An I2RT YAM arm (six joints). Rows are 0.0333 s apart.
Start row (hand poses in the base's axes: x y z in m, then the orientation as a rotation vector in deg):
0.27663, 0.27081, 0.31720, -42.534, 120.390, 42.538
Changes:
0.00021, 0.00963, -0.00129, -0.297, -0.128, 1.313
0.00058, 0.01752, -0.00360, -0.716, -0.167, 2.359
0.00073, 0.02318, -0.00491, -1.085, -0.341, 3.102
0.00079, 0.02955, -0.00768, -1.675, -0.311, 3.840
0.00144, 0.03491, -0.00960, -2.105, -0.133, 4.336
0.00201, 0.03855, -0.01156, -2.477, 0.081, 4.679
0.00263, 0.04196, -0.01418, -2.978, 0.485, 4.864
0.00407, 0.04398, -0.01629, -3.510, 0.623, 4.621
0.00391, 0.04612, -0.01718, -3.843, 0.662, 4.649
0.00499, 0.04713, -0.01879, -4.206, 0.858, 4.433
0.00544, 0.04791, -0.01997, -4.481, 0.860, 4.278
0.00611, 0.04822, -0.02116, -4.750, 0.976, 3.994
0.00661, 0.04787, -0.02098, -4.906, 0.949, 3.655
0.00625, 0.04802, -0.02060, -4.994, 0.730, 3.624
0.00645, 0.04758, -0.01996, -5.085, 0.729, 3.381
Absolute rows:
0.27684, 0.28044, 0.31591, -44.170, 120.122, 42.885
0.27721, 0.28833, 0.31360, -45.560, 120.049, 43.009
0.27736, 0.29399, 0.31229, -46.618, 119.895, 42.947
0.27742, 0.30036, 0.30952, -47.748, 120.033, 42.764
0.27807, 0.30572, 0.30760, -48.494, 120.282, 42.687
0.27864, 0.30936, 0.30564, -49.032, 120.573, 42.605
0.27926, 0.31277, 0.30302, -49.428, 121.142, 42.404
0.28070, 0.31479, 0.30091, -49.422, 121.596, 41.803
0.28054, 0.31693, 0.30002, -49.627, 121.790, 41.498
0.28162, 0.31794, 0.29841, -49.545, 122.204, 41.111
0.28207, 0.31872, 0.29723, -49.522, 122.382, 40.747
0.28274, 0.31903, 0.29604, -49.328, 122.693, 40.378
0.28324, 0.31868, 0.29622, -49.041, 122.831, 40.021
0.28288, 0.31883, 0.29660, -49.101, 122.682, 39.802
0.28308, 0.31839, 0.29724, -48.880, 122.787, 39.578

